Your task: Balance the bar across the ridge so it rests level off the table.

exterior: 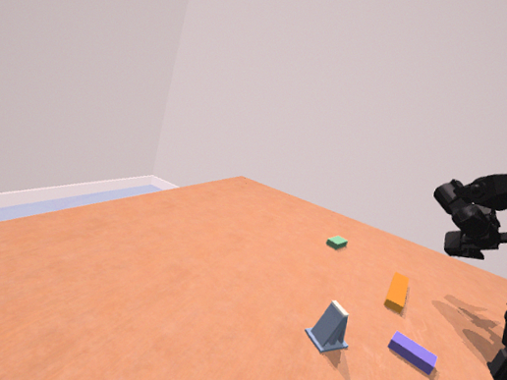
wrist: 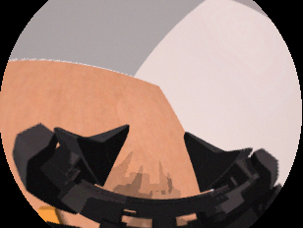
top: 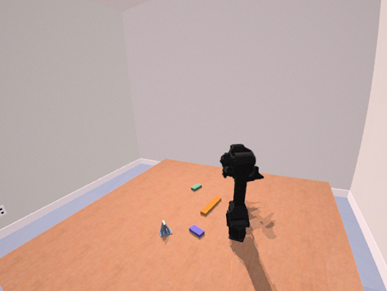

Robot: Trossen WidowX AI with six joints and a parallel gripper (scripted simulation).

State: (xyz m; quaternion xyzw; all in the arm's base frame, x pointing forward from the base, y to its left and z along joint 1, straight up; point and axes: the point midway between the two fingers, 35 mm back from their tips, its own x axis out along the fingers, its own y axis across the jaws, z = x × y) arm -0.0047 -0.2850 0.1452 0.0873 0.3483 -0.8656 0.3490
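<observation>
Right now my gripper tip is 22 cm short of the orange bar, 15 cm to the right of it and 12 cm above it. Also, from my gripper tip: purple block (20 cm ahead, 36 cm to the left, 12 cm below); then green block (38 cm ahead, 1 cm to the left, 12 cm below).
</observation>
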